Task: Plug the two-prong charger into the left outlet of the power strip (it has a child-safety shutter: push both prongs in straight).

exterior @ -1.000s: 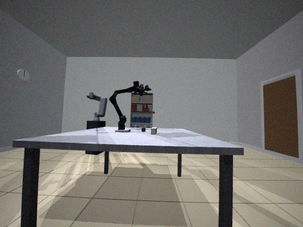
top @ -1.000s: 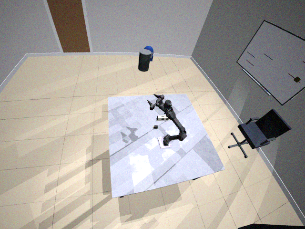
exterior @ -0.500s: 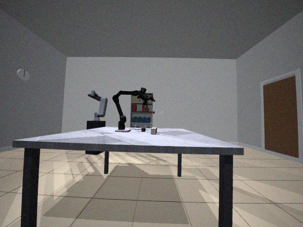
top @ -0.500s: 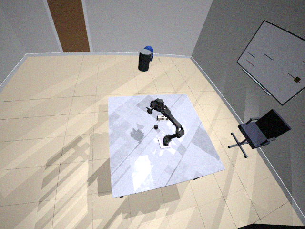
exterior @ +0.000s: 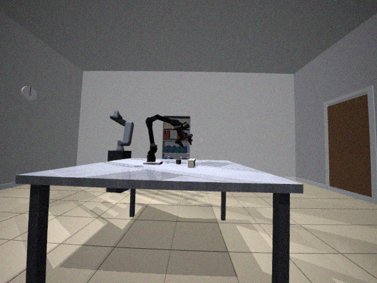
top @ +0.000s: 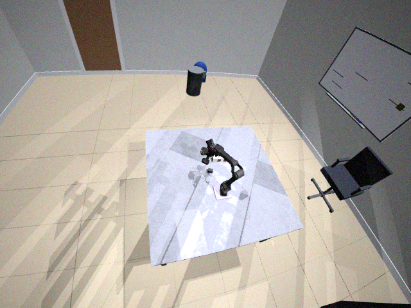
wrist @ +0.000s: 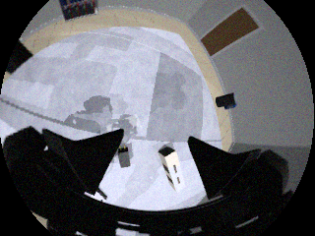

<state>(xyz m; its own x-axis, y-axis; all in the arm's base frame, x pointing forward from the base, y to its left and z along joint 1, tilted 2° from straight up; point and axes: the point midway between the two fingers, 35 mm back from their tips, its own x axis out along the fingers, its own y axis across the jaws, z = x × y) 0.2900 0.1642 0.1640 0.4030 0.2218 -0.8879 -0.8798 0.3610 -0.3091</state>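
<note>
Now: gripper tip 15 cm above the charger, 7 cm past it and 6 cm to the left of it.
</note>
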